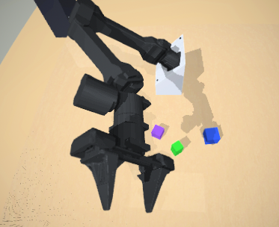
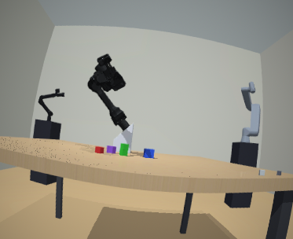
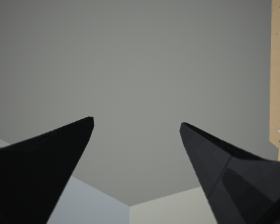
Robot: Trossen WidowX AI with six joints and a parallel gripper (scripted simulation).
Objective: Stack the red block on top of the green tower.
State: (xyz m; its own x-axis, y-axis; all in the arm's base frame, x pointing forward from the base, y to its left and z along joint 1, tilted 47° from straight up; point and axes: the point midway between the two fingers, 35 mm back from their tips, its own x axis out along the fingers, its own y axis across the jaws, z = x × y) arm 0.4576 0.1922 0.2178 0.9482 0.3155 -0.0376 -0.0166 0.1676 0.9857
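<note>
Now: the red block 37 cm below my gripper tip, 15 cm behind it and 4 cm to the right of it. Also, from my gripper tip: purple block: 37 cm below, 28 cm behind, 2 cm to the right; blue block: 36 cm below, 29 cm behind, 18 cm to the left.
</note>
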